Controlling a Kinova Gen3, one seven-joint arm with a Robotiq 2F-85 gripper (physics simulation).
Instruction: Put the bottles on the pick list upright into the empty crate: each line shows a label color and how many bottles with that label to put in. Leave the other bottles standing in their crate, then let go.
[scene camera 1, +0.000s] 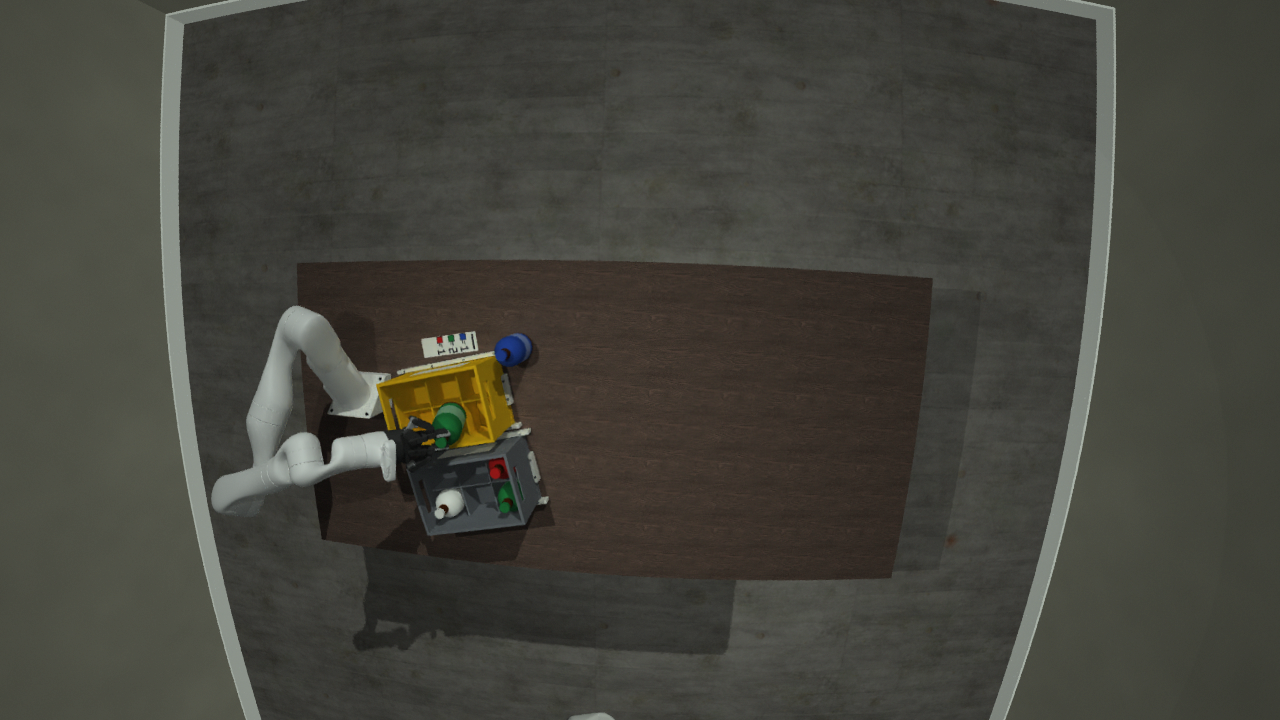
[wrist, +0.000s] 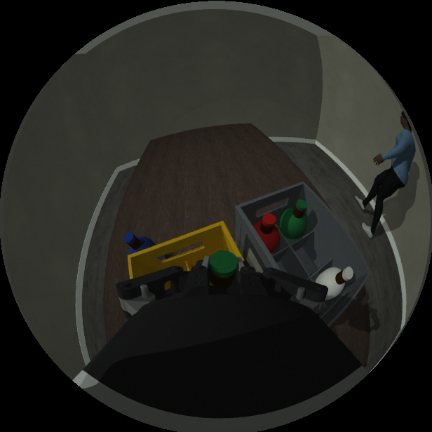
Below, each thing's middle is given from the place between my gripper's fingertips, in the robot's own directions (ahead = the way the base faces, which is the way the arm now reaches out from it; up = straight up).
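With the blue bottle (scene camera 1: 509, 351) as the reference, my hand is 130 mm short of it, 170 mm to the right of it and 150 mm above it. The white bottle (scene camera 1: 449, 503) is 100 mm behind my hand, 220 mm to the right of it and 140 mm below it, while the pick list (scene camera 1: 463, 342) is 200 mm to the left of my hand, 60 mm behind it and 220 mm below it.
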